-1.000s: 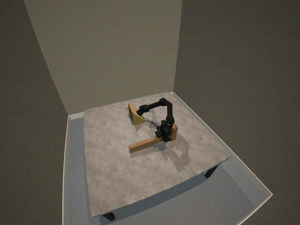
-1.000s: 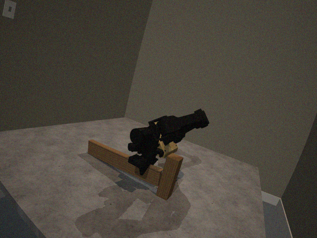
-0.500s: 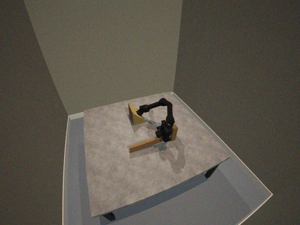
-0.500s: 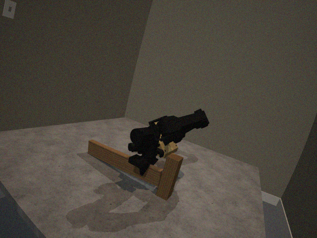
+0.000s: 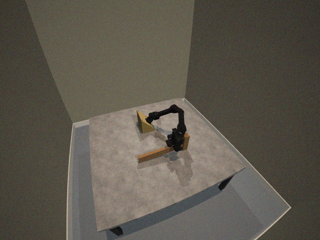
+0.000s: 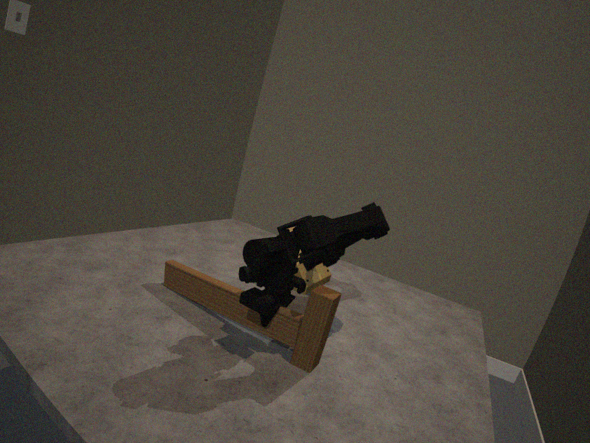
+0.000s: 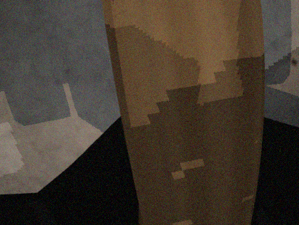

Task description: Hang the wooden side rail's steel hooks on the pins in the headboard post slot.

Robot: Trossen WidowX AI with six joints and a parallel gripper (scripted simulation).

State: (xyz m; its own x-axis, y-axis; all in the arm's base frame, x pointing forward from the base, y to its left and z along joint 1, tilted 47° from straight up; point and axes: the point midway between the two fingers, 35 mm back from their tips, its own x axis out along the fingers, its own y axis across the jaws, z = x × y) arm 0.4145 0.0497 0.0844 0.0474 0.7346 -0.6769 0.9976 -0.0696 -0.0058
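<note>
Now: the headboard post 110 mm to the left of my gripper tip and 40 mm above it.
</note>
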